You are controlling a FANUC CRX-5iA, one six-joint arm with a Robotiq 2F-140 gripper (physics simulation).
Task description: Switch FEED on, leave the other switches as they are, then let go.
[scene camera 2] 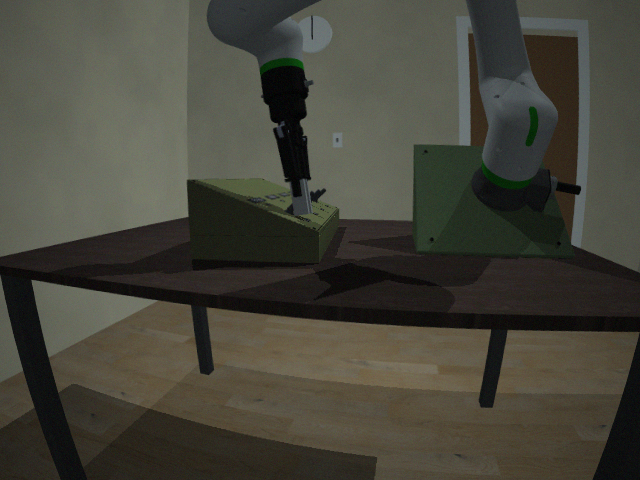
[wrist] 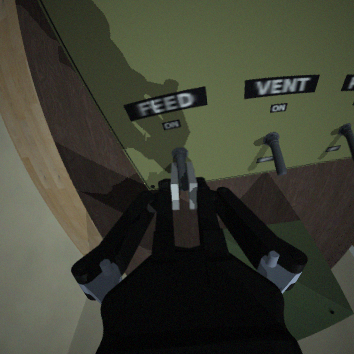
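Where they show: gripper, fingertip midpoint: (scene camera 2: 303,214) (wrist: 181,171); arm's base at its link origin: (scene camera 2: 501,188).
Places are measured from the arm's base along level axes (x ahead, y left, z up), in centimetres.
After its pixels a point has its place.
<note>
The FEED switch (wrist: 180,159) @[x 43.9, y 25.5, z -3.9 cm] is a dark grey toggle lever below the FEED label (wrist: 166,103) @[x 50.6, y 27.1, z -2.7 cm] and its ON mark, near the lower edge of the sloped green panel box (scene camera 2: 253,240) @[x 47.8, y 33.7, z -9.9 cm] (wrist: 215,45) @[x 55.9, y 23.0, z -1.2 cm]. The lever leans toward the lower edge, away from ON. My gripper (scene camera 2: 301,210) @[x 41.1, y 25.2, z -5.7 cm] (wrist: 181,171) @[x 41.1, y 25.2, z -5.7 cm] is shut on this lever, one pale finger on each side. In the scene view the fingers hide the lever. The VENT switch (wrist: 276,154) @[x 45.7, y 14.0, z -3.0 cm] leans away from its ON mark. Another lever (wrist: 348,137) @[x 49.0, y 2.6, z -3.8 cm] shows at the right edge of the wrist view.
The panel box stands on a dark wooden table (scene camera 2: 248,284) @[x 41.0, y 46.4, z -14.1 cm]. A green mounting block (scene camera 2: 449,206) @[x 12.7, y 6.5, z -4.6 cm] under the arm's base stands at the right of the table. The arm reaches over from there. The VENT lever is the nearest neighbour, right of my fingers in the wrist view.
</note>
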